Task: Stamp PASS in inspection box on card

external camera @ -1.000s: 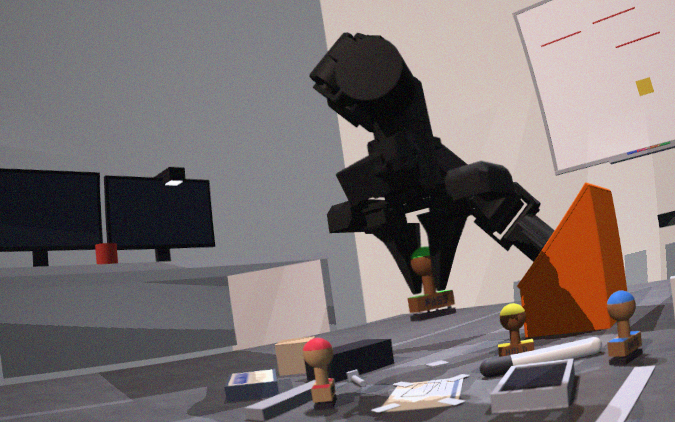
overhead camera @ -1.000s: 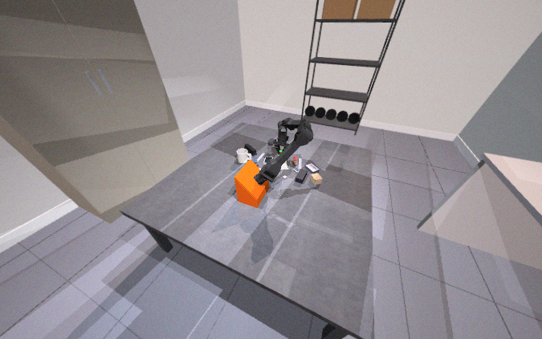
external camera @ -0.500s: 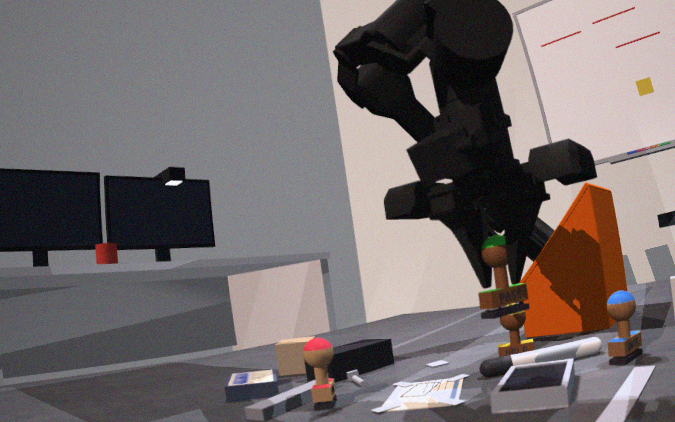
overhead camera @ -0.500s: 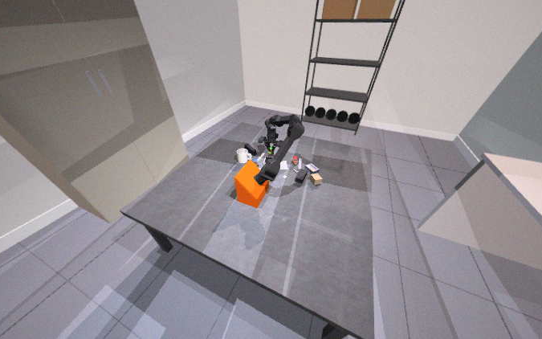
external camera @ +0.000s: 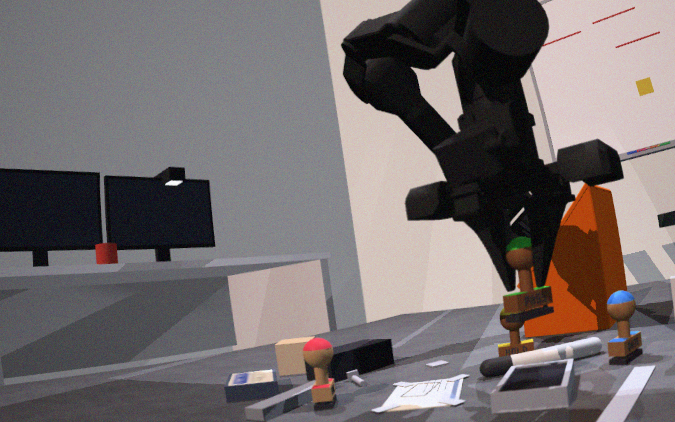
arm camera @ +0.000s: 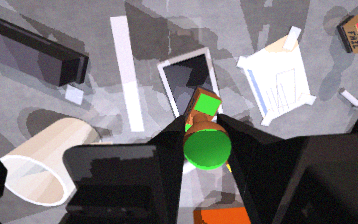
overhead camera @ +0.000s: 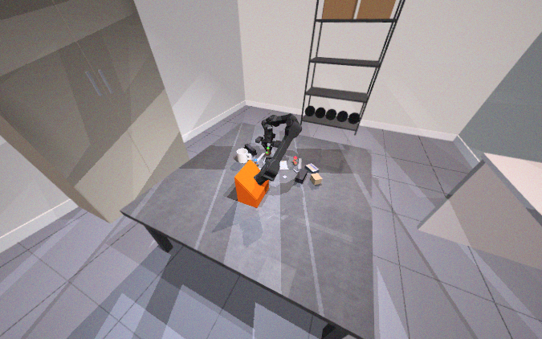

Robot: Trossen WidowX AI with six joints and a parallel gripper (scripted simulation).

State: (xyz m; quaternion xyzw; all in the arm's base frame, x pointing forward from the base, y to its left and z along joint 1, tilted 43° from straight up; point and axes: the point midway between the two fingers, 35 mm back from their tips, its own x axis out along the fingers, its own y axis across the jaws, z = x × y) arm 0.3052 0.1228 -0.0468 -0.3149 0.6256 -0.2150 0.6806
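The ink pad lies 90 mm below my gripper tip. The rest, counted from my gripper tip: blue-topped stamp (100 mm behind, 50 mm to the left, 70 mm below); white marker (80 mm behind, 50 mm to the right, 80 mm below); green-topped pass stamp (right at my gripper tip).
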